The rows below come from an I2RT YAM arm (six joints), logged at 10 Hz.
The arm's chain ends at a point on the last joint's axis. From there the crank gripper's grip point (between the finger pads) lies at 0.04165 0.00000 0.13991 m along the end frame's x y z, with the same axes.
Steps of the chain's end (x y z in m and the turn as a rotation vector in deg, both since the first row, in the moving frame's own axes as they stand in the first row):
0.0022 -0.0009 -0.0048 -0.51 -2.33 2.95
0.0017 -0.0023 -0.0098 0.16 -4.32 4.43
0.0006 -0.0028 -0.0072 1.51 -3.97 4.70
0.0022 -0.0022 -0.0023 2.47 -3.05 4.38
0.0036 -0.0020 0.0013 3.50 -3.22 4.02
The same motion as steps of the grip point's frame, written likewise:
-0.0036 0.0023 -0.0032 -0.51 -2.33 2.95
-0.0091 0.0001 -0.0071 0.16 -4.32 4.43
-0.0092 -0.0035 -0.0047 1.51 -3.97 4.70
-0.0052 -0.0054 -0.0003 2.47 -3.05 4.38
-0.0041 -0.0080 0.0032 3.50 -3.22 4.02

